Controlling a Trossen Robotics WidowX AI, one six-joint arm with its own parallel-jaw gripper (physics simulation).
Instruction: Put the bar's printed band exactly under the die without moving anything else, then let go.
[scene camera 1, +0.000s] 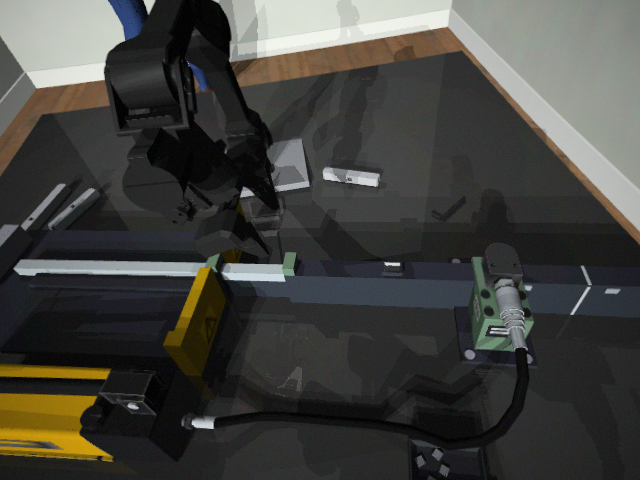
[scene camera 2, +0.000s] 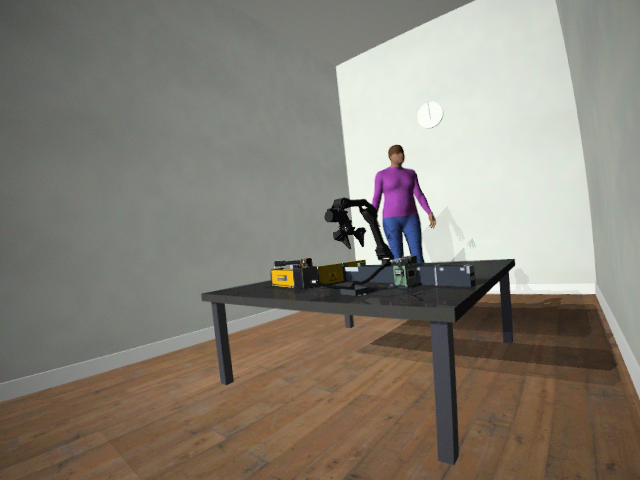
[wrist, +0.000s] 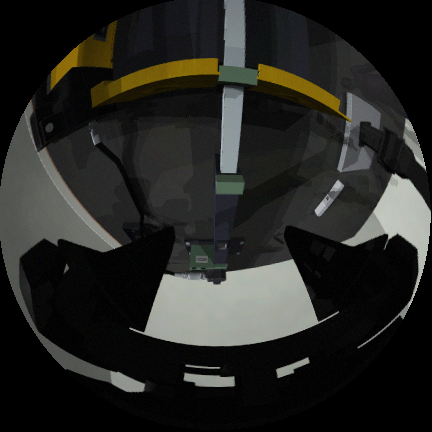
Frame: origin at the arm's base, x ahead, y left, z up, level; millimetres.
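Seen in the pictures: gripper, fingertip midpoint: (scene camera 1: 271, 231) (scene camera 2: 356, 248) (wrist: 231, 232); arm's base, link origin: (wrist: 364, 132).
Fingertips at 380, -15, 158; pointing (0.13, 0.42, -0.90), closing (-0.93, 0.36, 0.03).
Offsets run from my fingertips to a thing's top centre, as dx, dy, dz. "spot": to the spot under its first point.
A long pale bar (scene camera 1: 113, 267) (wrist: 232, 130) lies lengthwise along the dark rail @(spot: +59, +112, -128) (scene camera 1: 361, 291) (wrist: 226, 215). It passes a green block @(spot: -43, -101, -74) (scene camera 1: 214, 262) (wrist: 238, 75) in the yellow guard and ends at a second green block @(spot: +5, +15, -74) (scene camera 1: 290, 263) (wrist: 229, 185). A green machine @(spot: +199, +255, -135) (scene camera 1: 491, 341) (scene camera 2: 408, 273) (wrist: 200, 252) with a dark head stands farther right at the rail. I cannot tell which part is the die, and no printed band can be made out on the bar. My gripper (scene camera 1: 271, 230) (scene camera 2: 355, 246) (wrist: 231, 232) is open and empty, hanging above the rail near the bar's right end.
Yellow guard panels @(spot: +45, -143, -92) (scene camera 1: 196, 320) (wrist: 160, 77) stand across the bar. A black cable @(spot: +217, -7, -156) (scene camera 1: 320, 419) runs to the green machine. A tray @(spot: +299, +88, -165) (scene camera 1: 412, 462) holds small cubes. A pale block @(-262, +206, -147) (scene camera 1: 351, 177) and a grey plate (scene camera 1: 297, 165) lie behind the rail. Two loose bars @(-416, -467, -147) (scene camera 1: 43, 206) @(-398, -397, -147) (scene camera 1: 74, 209) lie left.
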